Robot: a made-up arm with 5 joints. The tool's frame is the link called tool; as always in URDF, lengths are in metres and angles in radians.
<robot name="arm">
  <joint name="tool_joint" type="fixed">
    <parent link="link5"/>
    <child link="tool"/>
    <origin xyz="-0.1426 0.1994 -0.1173" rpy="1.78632 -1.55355 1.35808"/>
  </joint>
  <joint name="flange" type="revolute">
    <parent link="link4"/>
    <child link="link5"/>
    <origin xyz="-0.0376 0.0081 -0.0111" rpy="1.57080 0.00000 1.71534"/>
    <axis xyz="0 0 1"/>
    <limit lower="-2.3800" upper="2.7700" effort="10" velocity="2.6"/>
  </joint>
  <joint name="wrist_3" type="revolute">
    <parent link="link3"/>
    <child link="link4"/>
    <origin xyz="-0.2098 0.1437 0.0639" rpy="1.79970 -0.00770 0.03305"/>
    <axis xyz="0 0 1"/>
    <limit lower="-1.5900" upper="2.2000" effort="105" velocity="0.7"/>
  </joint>
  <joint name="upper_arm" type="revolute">
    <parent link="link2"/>
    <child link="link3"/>
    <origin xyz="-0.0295 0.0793 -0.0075" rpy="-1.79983 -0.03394 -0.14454"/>
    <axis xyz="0 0 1"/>
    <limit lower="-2.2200" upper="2.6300" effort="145" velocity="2.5"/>
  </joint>
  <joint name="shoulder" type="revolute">
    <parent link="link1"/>
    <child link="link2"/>
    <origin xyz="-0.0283 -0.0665 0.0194"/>
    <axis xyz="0 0 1"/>
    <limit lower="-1.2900" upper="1.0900" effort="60" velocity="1.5"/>
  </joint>
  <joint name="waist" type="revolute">
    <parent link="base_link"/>
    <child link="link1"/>
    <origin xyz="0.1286 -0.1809 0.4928" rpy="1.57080 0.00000 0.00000"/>
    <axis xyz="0 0 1"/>
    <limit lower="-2.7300" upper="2.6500" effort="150" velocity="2.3"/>
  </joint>
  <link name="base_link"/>
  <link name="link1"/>
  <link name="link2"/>
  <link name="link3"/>
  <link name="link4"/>
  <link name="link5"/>
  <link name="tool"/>
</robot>
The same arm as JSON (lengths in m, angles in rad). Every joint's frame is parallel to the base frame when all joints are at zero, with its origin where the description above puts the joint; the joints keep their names.
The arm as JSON. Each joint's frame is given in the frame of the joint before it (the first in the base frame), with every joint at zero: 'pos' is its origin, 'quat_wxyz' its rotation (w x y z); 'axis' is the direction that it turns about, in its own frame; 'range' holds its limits. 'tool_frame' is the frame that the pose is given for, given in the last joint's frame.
{
  "length_unit": "m",
  "angle_unit": "rad",
  "joints": [
    {
      "joint": "waist",
      "pos": [
        0.1286,
        -0.1809,
        0.4928
      ],
      "quat_wxyz": [
        1.0,
        0.0,
        0.0,
        0.0
      ],
      "axis": "-y",
      "range": [
        -2.73,
        2.65
      ]
    },
    {
      "joint": "shoulder",
      "pos": [
        -0.0283,
        -0.0194,
        -0.0665
      ],
      "quat_wxyz": [
        1.0,
        0.0,
        0.0,
        0.0
      ],
      "axis": "-y",
      "range": [
        -1.29,
        1.09
      ]
    },
    {
      "joint": "upper_arm",
      "pos": [
        -0.0295,
        0.0075,
        0.0793
      ],
      "quat_wxyz": [
        1.0,
        0.0,
        0.0,
        0.0
      ],
      "axis": [
        0.147903,
        0.226905,
        0.962621
      ],
      "range": [
        -2.22,
        2.63
      ]
    },
    {
      "joint": "wrist_3",
      "pos": [
        -0.198,
        0.1615,
        0.0587
      ],
      "quat_wxyz": [
        1.0,
        0.0,
        0.0,
        0.0
      ],
      "axis": "-y",
      "range": [
        -1.59,
        2.2
      ]
    },
    {
      "joint": "flange",
      "pos": [
        -0.036,
        0.0111,
        0.0134
      ],
      "quat_wxyz": [
        1.0,
        0.0,
        0.0,
        0.0
      ],
      "axis": "+x",
      "range": [
        -2.38,
        2.77
      ]
    }
  ],
  "tool_frame": {
    "pos": [
      -0.1173,
      -0.1994,
      -0.1426
    ],
    "quat_wxyz": [
      0.999962,
      0.001404,
      -0.001833,
      -0.008427
    ]
  }
}

